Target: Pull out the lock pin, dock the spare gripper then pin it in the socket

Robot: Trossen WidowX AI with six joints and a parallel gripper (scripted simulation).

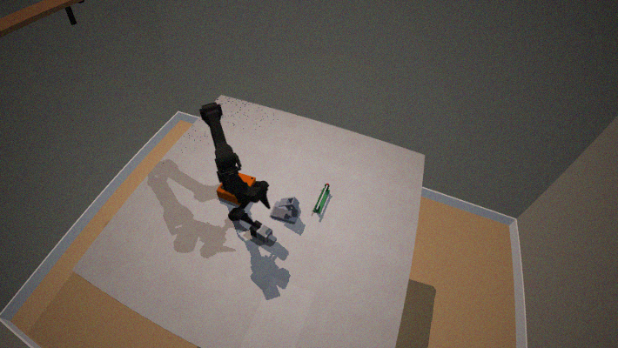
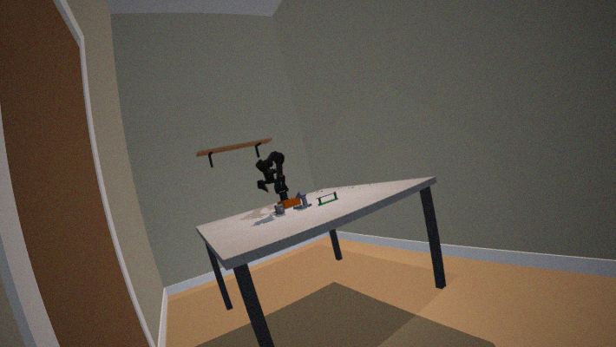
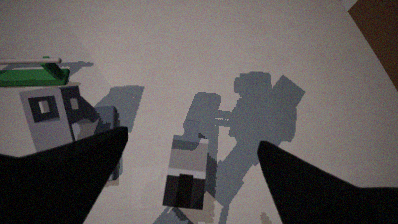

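The spare gripper is 120 mm below my gripper tip. The rest, counted from my gripper tip: green pin rest: 290 mm to the left, 130 mm below, 110 mm ahead; then mount: 150 mm to the left, 100 mm below, 20 mm ahead.
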